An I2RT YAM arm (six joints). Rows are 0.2 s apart.
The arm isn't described. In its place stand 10 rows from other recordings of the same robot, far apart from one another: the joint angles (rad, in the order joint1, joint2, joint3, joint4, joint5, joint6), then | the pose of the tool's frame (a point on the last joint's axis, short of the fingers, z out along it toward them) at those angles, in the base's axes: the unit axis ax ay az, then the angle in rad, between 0 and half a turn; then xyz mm.
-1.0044 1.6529 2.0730 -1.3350 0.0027 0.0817 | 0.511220 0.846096 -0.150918 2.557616 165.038 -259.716 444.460
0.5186 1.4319 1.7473 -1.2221 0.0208 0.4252 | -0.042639 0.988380 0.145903 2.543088 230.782 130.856 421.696
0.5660 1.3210 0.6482 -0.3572 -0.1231 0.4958 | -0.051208 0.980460 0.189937 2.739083 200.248 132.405 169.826
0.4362 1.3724 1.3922 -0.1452 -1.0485 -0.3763 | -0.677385 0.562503 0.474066 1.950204 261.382 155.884 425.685
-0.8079 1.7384 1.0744 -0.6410 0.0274 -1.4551 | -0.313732 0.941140 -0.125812 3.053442 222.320 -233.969 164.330
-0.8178 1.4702 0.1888 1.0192 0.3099 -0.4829 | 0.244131 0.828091 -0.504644 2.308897 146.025 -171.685 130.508
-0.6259 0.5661 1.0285 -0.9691 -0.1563 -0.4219 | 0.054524 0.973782 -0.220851 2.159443 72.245 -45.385 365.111
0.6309 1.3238 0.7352 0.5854 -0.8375 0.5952 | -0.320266 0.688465 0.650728 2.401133 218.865 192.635 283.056
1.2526 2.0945 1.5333 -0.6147 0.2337 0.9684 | -0.117399 0.985054 0.126041 2.761372 143.349 408.846 162.255
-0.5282 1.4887 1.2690 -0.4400 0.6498 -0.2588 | 0.263633 0.857572 -0.441664 2.584081 275.387 -185.626 319.051
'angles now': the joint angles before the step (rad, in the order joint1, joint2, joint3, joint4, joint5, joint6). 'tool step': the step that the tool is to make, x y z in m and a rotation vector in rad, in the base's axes. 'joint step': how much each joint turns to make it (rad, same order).
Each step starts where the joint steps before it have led.
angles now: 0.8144 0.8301 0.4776 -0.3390 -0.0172 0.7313
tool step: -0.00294 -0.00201 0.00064 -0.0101 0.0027 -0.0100
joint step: 0.0078 -0.0171 0.0008 -0.0270 0.0168 0.0077
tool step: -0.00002 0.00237 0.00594 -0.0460 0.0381 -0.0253
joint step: 0.0159 0.0291 0.0515 -0.0824 0.0326 0.0253
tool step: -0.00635 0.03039 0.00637 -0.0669 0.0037 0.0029
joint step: 0.1528 0.1246 0.0871 -0.0258 0.1323 0.0804
